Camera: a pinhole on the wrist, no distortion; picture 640 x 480 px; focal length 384.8 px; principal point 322.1 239.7 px. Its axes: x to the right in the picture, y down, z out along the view. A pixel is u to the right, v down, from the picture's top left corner.
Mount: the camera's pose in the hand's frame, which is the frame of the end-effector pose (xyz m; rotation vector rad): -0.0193 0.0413 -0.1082 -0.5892 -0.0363 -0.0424
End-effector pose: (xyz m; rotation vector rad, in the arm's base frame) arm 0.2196 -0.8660 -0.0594 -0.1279 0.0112 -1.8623
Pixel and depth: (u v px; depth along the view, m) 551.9 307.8 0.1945
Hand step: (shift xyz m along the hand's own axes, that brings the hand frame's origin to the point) 0.0941 0.1746 0.0397
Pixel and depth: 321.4 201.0 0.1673
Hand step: -0.0241 0.1204 0.0401
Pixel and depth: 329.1 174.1 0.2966
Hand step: -0.0230 0.1641 0.1665
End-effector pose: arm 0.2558 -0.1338 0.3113 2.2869 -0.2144 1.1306
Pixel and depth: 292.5 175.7 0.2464
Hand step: -0.0457 0.1449 0.1184
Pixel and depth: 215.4 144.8 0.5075
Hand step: -0.1773 0.2238 0.3763
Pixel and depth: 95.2 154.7 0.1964
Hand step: -0.1415 0.1179 0.0737
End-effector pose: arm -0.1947 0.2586 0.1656 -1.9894 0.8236 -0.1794
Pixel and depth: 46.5 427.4 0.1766
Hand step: -0.1452 0.2148 -0.0151
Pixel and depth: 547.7 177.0 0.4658
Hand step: 0.2393 0.2292 0.3335
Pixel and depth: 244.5 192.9 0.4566
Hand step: -0.1241 0.2518 0.2977
